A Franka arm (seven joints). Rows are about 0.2 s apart.
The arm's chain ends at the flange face. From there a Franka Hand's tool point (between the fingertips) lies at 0.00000 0.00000 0.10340 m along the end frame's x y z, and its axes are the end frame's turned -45 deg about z.
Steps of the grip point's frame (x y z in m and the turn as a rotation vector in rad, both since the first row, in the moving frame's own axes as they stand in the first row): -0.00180 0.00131 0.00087 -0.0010 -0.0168 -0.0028; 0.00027 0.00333 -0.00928 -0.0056 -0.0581 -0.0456; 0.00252 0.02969 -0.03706 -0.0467 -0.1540 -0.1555; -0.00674 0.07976 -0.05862 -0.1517 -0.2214 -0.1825; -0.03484 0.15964 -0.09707 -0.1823 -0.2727 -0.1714
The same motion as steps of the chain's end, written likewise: 0.00081 0.00090 0.00088 -0.0126 -0.0112 -0.0028; 0.00627 -0.00258 -0.00910 -0.0450 -0.0371 -0.0456; 0.02942 0.00405 -0.03573 -0.1419 -0.0759 -0.1555; 0.05417 0.03390 -0.05493 -0.2638 -0.0493 -0.1825; 0.09189 0.10445 -0.09157 -0.3217 -0.0639 -0.1714
